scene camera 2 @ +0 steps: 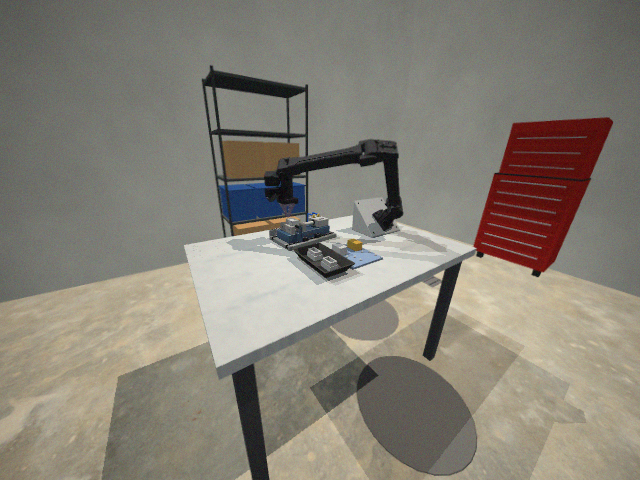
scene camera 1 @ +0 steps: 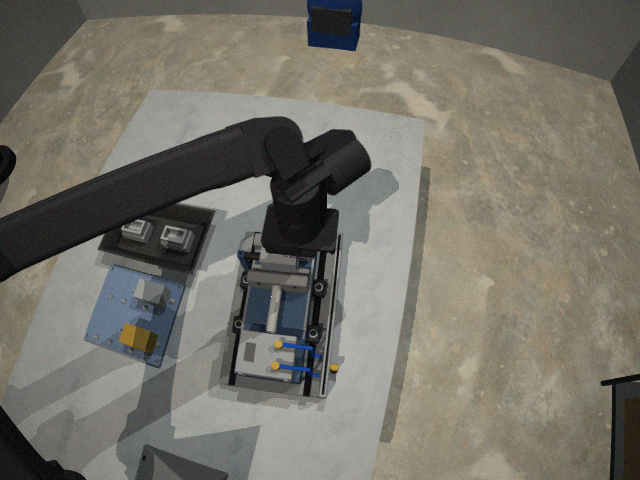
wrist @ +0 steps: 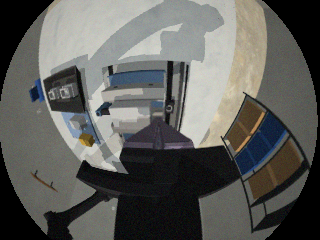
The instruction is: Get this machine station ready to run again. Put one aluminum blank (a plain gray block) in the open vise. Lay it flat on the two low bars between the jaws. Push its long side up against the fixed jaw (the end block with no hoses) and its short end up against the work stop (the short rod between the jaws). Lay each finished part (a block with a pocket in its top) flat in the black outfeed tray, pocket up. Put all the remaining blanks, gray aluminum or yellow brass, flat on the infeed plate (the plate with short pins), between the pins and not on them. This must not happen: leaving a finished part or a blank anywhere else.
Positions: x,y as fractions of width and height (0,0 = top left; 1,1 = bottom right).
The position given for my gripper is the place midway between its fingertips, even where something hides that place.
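Note:
Here is my gripper (scene camera 1: 0.48,0.53), and the wrist view shows me the same gripper (wrist: 0.50,0.51). I also see a gray aluminum blank (scene camera 1: 0.23,0.61), and with it a brass blank (scene camera 1: 0.22,0.71).

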